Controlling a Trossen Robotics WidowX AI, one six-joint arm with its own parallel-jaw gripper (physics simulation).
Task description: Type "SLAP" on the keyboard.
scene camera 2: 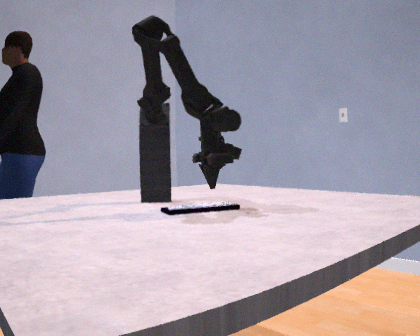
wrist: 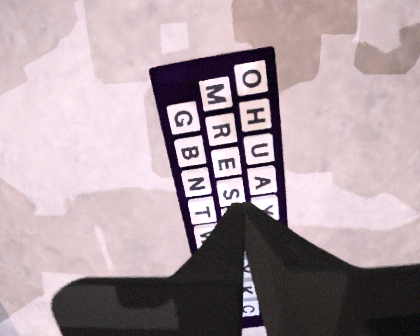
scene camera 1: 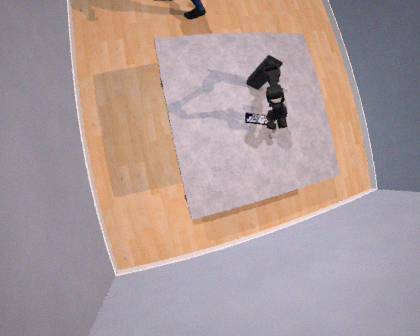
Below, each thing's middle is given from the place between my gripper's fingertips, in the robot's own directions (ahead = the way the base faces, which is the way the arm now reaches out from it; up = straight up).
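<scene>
Here I find the keyboard [wrist: 228, 100], which is 20 mm behind my hand and 30 mm to the right of it, and which lies 50 mm below it as well.
</scene>
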